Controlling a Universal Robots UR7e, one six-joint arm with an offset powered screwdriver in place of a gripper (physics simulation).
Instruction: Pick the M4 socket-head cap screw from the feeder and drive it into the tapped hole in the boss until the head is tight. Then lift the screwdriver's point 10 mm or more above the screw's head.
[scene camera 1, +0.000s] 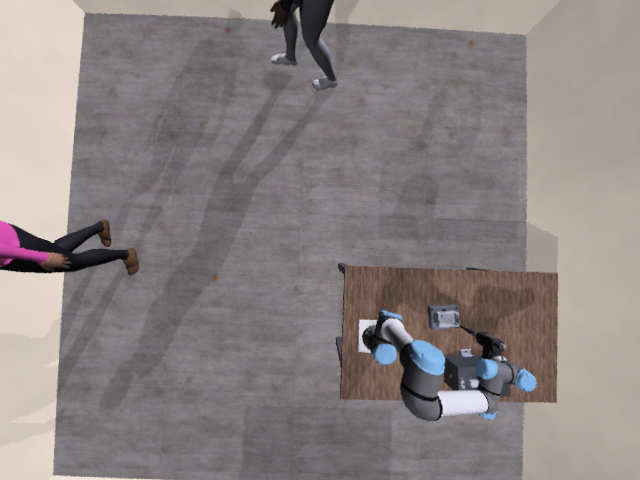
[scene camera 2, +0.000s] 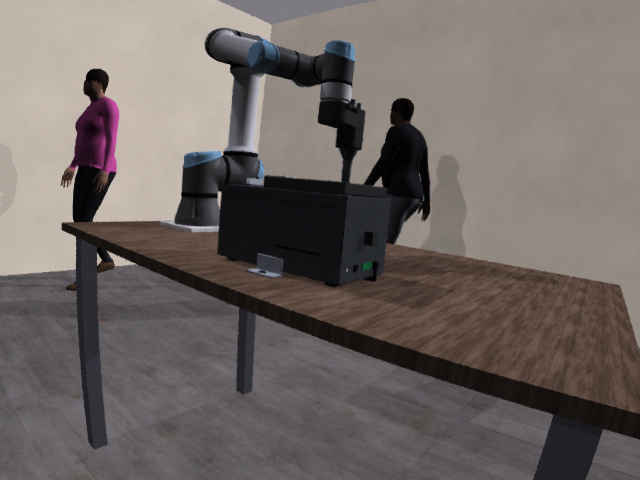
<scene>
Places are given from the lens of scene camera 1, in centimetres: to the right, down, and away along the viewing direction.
black feeder box (scene camera 1: 460, 362): 80, 70, 129
</scene>
